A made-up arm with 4 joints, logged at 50 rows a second.
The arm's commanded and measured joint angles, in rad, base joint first. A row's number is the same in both.
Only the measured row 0 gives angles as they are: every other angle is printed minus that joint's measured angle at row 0.
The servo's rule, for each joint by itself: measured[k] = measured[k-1] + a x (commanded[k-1-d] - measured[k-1]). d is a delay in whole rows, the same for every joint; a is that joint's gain. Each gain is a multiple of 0.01, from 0.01 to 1. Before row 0 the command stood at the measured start. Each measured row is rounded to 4 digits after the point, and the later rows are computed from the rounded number. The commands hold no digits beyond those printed.
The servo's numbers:
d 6
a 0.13 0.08 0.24 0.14
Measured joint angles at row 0: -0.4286 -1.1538 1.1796 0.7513
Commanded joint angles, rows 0 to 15: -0.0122 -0.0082 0.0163 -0.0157; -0.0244 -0.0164 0.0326 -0.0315; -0.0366 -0.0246 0.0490 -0.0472; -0.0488 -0.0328 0.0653 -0.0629; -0.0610 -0.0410 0.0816 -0.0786; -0.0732 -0.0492 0.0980 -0.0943; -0.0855 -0.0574 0.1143 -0.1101; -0.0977 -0.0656 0.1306 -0.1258; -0.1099 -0.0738 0.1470 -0.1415; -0.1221 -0.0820 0.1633 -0.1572; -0.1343 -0.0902 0.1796 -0.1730; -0.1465 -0.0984 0.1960 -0.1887; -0.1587 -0.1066 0.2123 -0.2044; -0.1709 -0.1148 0.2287 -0.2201; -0.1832 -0.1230 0.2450 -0.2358; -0.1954 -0.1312 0.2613 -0.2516
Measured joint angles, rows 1 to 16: 0.0000 0.0000 0.0000 0.0000; 0.0000 0.0000 0.0000 0.0000; 0.0000 0.0000 0.0000 0.0000; 0.0000 0.0000 0.0000 0.0000; 0.0000 0.0000 0.0000 0.0000; 0.0000 0.0000 0.0000 0.0000; -0.0016 -0.0007 0.0039 -0.0022; -0.0046 -0.0020 0.0108 -0.0063; -0.0088 -0.0038 0.0200 -0.0120; -0.0140 -0.0061 0.0309 -0.0191; -0.0201 -0.0089 0.0431 -0.0274; -0.0270 -0.0121 0.0563 -0.0368; -0.0346 -0.0157 0.0702 -0.0471; -0.0428 -0.0197 0.0847 -0.0581; -0.0515 -0.0240 0.0997 -0.0698; -0.0607 -0.0286 0.1150 -0.0820
